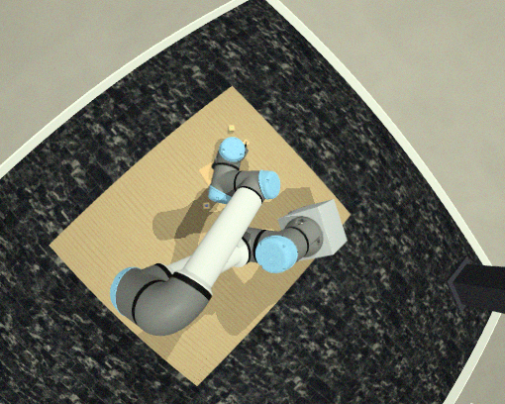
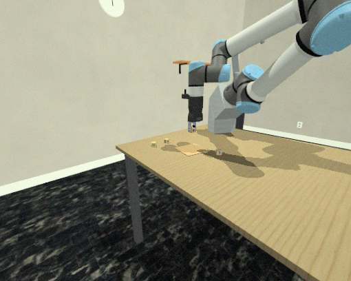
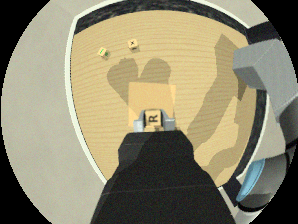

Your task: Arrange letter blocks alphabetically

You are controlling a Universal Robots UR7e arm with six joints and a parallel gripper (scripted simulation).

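Now: hand 12 cm above the mat.
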